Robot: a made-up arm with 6 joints.
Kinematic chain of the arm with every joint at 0, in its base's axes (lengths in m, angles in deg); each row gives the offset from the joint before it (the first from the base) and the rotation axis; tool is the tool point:
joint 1: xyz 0 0 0.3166 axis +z
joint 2: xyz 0 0 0 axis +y
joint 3: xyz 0 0 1.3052 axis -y
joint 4: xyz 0 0 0 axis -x
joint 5: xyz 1.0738 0 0 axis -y
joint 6: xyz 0 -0.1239 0 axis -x
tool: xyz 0 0 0
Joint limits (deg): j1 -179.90..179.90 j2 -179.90..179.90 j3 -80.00..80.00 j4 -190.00..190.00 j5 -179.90..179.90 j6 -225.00..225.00
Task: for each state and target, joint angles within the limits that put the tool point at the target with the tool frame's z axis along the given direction. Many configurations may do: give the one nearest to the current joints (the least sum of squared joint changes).
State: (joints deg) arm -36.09 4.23 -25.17 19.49 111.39 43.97
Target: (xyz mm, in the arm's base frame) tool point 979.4 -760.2 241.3 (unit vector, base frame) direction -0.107 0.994 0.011
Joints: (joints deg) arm -32.99 43.52 -31.80 32.56 119.02 78.75
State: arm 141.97 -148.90 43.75 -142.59 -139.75 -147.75
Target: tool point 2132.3 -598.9 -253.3 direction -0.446 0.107 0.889
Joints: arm 166.81 -119.29 61.19 -141.11 -145.98 -146.39
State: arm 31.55 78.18 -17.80 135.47 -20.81 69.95
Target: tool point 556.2 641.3 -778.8 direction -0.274 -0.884 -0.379
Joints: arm 41.15 95.43 -22.02 160.61 -64.50 39.19
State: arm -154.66 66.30 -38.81 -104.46 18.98 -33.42
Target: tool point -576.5 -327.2 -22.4 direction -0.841 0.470 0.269
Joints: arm -146.66 61.30 -49.12 -69.43 24.02 0.09
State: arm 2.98 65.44 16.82 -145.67 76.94 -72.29
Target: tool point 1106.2 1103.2 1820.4 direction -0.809 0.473 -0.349
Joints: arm 40.48 23.93 42.19 -167.39 84.88 -66.19
